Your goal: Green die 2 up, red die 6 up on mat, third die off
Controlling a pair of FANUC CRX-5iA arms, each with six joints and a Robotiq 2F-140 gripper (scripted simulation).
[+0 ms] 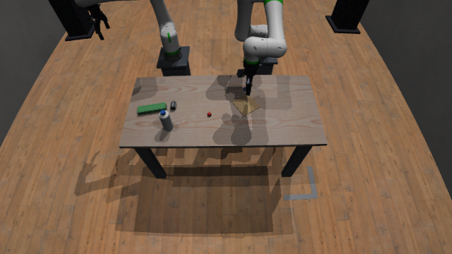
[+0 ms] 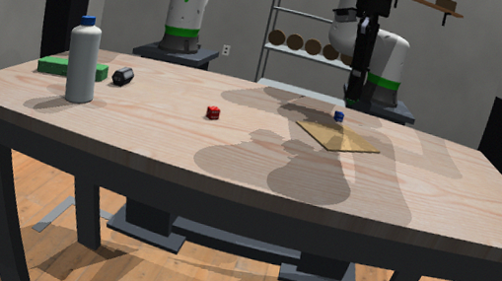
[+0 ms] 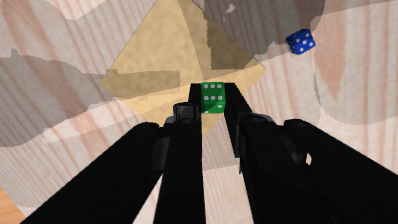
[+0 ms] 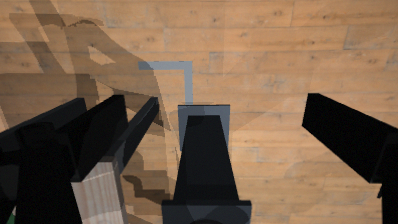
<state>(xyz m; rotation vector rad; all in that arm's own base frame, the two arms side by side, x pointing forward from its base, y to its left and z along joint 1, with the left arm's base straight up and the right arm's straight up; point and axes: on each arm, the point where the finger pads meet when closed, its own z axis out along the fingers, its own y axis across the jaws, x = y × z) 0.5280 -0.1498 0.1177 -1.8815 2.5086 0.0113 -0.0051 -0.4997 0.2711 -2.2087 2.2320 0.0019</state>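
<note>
My left gripper is now 3 cm above the green die. Also, from my left hand: blue die: 11 cm below, 11 cm behind; then tan mat: 12 cm below, 3 cm ahead, 1 cm to the right; then red die: 27 cm to the right, 11 cm below, 10 cm ahead.
</note>
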